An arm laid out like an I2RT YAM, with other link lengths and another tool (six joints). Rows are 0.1 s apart.
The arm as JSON. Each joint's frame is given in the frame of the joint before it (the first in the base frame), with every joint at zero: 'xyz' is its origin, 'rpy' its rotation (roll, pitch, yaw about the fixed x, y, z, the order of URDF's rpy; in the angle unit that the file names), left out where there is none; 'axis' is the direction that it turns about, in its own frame. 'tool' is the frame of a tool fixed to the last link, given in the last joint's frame.
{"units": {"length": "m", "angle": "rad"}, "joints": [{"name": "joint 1", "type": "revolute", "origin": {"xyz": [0.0, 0.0, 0.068]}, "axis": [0.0, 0.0, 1.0]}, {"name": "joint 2", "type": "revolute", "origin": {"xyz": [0.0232, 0.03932, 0.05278]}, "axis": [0.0, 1.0, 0.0]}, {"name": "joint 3", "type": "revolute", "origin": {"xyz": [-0.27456, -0.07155, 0.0]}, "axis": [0.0, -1.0, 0.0]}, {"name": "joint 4", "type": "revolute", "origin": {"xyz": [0.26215, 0.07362, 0.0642]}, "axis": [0.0, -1.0, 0.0]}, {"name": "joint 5", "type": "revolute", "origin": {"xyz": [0.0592, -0.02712, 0.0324]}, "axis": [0.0, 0.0, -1.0]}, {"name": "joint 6", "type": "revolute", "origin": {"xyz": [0.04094, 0.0, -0.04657]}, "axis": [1.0, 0.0, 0.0]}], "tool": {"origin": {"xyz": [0.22, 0.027, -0.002], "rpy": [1.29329, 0.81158, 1.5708]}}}
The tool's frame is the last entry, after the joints.
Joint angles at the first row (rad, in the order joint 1, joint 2, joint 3, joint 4, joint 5, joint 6):
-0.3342 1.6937 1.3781 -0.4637 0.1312 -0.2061
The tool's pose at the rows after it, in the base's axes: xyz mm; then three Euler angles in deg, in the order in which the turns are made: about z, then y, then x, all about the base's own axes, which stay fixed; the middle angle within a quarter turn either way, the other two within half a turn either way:
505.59, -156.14, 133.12, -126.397, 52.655, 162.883
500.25, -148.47, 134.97, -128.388, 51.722, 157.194
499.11, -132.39, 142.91, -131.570, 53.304, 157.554
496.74, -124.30, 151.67, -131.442, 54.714, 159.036
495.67, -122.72, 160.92, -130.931, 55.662, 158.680
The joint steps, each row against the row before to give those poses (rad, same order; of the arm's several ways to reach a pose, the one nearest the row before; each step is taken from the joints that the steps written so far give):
0.0525 -0.0491 -0.0650 0.0343 0.0583 -0.0124
0.0790 -0.0310 -0.0543 0.0450 0.1347 -0.0518
0.0422 -0.0397 -0.0359 0.0243 0.0235 -0.0274
0.0024 -0.0311 -0.0056 -0.0139 -0.0243 0.0213
0.0016 -0.0198 0.0020 -0.0060 -0.0021 0.0033

